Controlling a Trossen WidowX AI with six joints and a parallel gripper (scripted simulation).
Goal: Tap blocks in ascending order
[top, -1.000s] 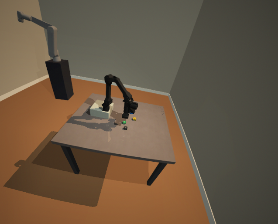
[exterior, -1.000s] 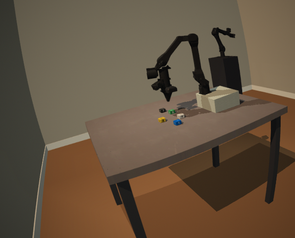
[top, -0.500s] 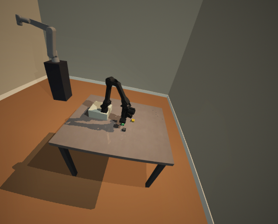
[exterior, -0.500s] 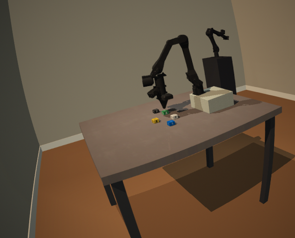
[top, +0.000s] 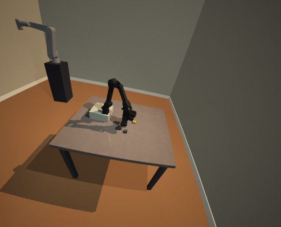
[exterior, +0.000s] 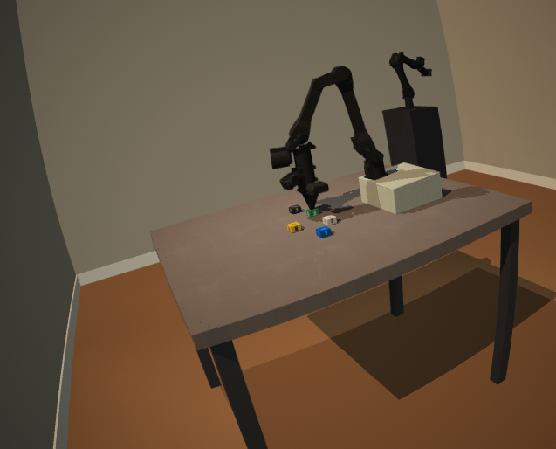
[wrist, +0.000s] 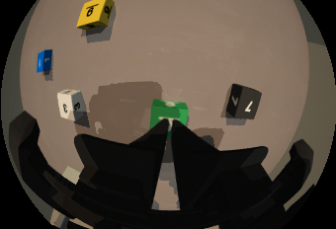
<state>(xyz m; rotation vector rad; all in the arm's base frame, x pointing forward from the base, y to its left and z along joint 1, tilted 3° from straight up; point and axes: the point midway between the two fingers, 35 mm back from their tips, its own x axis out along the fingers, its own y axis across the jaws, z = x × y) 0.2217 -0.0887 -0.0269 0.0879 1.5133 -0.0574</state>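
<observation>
My gripper tip is now 10 mm above the green block. The rest, counted from my gripper tip: yellow block (110 mm ahead, 80 mm to the left, 10 mm below); black block (80 mm to the right, 20 mm ahead, 10 mm below); white block (120 mm to the left, 10 mm below, 10 mm ahead).
</observation>
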